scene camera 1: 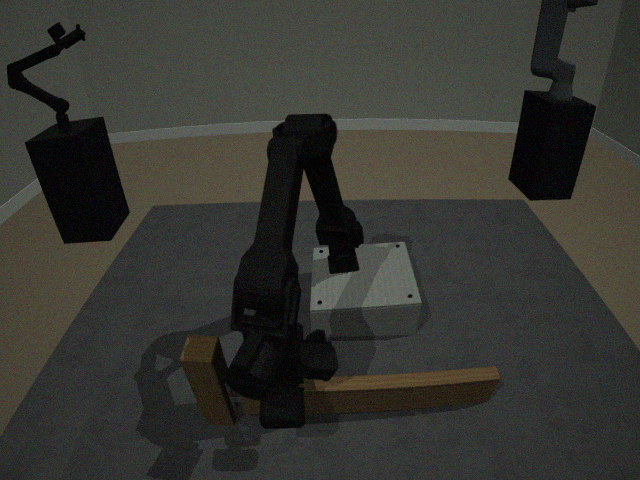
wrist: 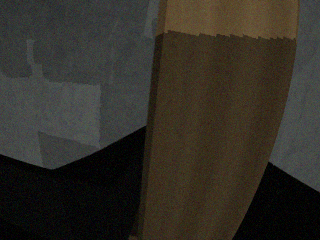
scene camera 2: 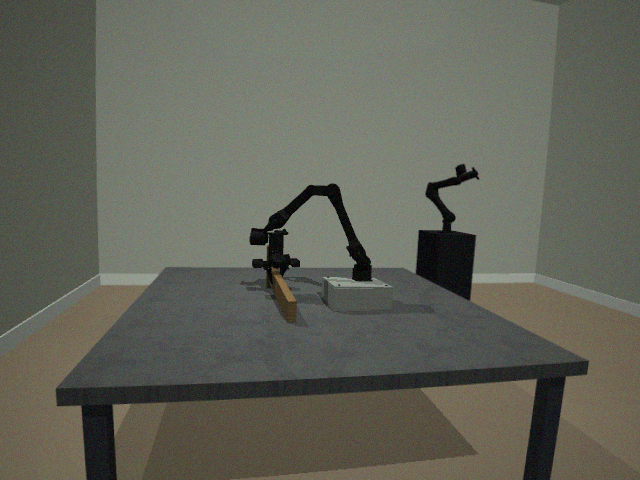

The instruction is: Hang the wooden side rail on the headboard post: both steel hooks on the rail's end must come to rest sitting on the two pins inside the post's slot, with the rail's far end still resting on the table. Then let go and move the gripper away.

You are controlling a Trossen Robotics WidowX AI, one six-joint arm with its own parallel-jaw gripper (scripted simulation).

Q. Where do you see a wooden side rail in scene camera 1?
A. At 366,393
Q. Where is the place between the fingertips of my gripper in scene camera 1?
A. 288,400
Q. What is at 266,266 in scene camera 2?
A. My gripper.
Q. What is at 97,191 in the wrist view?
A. My gripper.
